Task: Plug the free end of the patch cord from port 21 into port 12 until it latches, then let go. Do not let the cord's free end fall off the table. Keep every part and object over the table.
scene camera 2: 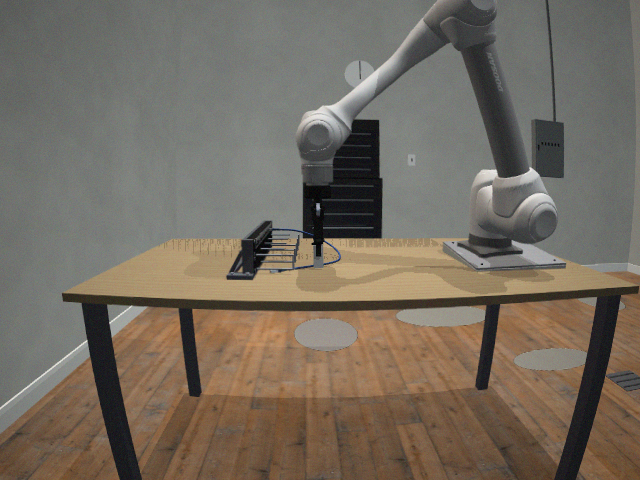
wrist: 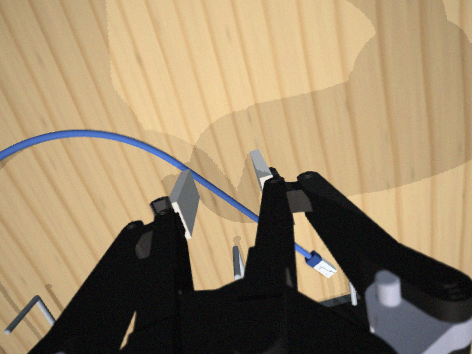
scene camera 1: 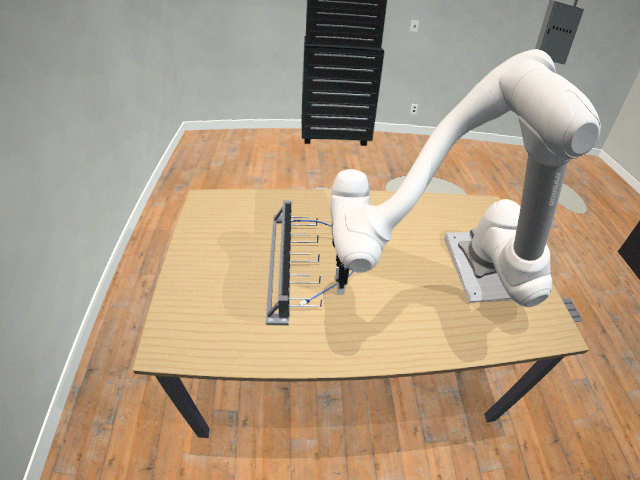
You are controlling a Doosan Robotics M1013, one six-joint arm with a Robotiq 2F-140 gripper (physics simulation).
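Pixels of known places: gripper, between the fingertips: (scene camera 2: 318, 265) (wrist: 224, 174) (scene camera 1: 339, 286); arm's base, origin of its link: (scene camera 2: 489, 249) (scene camera 1: 484, 257).
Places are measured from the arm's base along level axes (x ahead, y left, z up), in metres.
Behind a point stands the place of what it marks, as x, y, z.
Note:
The blue patch cord (scene camera 1: 323, 292) @(0.660, 0.030, -0.026) (scene camera 2: 339, 254) @(0.509, -0.113, -0.018) (wrist: 85, 133) @(0.522, -0.069, -0.023) arcs from the far end of the dark port panel (scene camera 1: 285, 258) @(0.774, -0.054, 0.069) (scene camera 2: 248, 256) @(0.804, 0.119, 0.028) to the near end. Its free end, a white plug with a blue boot (scene camera 1: 304, 301) @(0.731, 0.062, -0.019) (scene camera 2: 275, 270) @(0.730, 0.068, -0.023) (wrist: 324, 266) @(0.731, 0.064, -0.022), lies low beside the nearest wire bracket, apart from the ports. My gripper (scene camera 1: 339, 282) @(0.602, 0.016, -0.024) (scene camera 2: 318, 262) @(0.602, 0.016, -0.024) (wrist: 224, 174) @(0.602, 0.016, -0.024) points down, partly open, low over the table. In the wrist view the cord crosses below the gap and passes behind the right finger; the plug lies beyond that finger. Port numbers are not legible.
Several thin wire brackets (scene camera 1: 319, 257) @(0.648, -0.100, 0.009) (wrist: 235, 262) @(0.664, -0.004, 0.009) stick out from the panel toward my gripper. The panel stands on feet on the wooden table (scene camera 1: 206, 341) @(1.055, 0.166, -0.030) (scene camera 2: 170, 289) @(1.002, 0.219, -0.030). The arm's base plate (scene camera 1: 460, 268) @(0.133, 0.030, -0.008) (scene camera 2: 542, 260) @(-0.101, 0.180, -0.010) sits at the right.

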